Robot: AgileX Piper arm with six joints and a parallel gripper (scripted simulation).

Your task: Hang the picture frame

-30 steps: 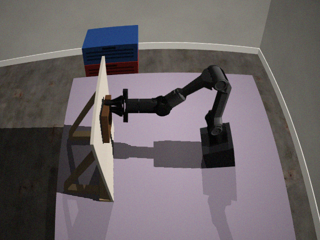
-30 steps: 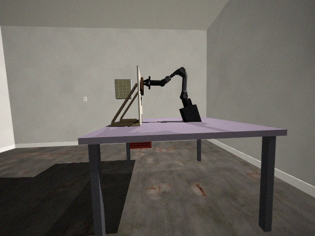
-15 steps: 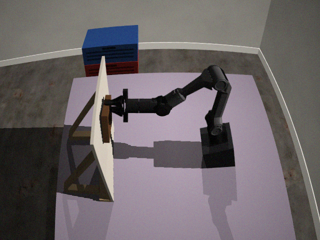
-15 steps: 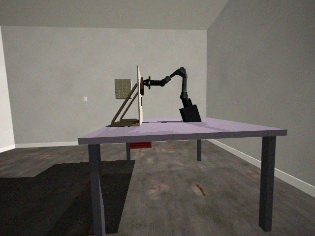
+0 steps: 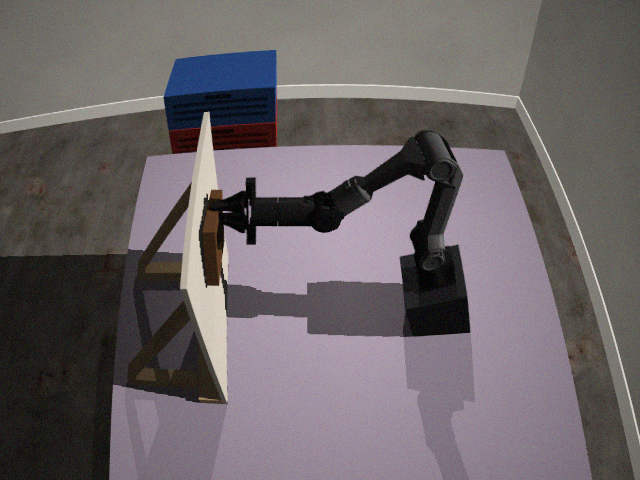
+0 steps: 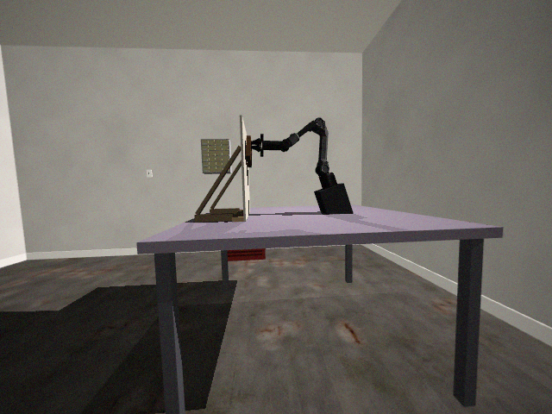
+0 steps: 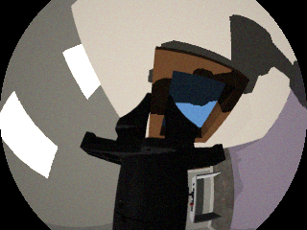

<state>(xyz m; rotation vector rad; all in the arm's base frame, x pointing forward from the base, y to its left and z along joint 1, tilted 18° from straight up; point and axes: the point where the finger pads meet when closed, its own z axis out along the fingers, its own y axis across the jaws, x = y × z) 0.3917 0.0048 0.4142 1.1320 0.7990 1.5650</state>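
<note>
The brown picture frame is 1 cm ahead of my hand, 2 cm to the left of it and 5 cm below it. From my hand the other things lie so: cream board (3 cm ahead, 2 cm to the left, 17 cm below).
</note>
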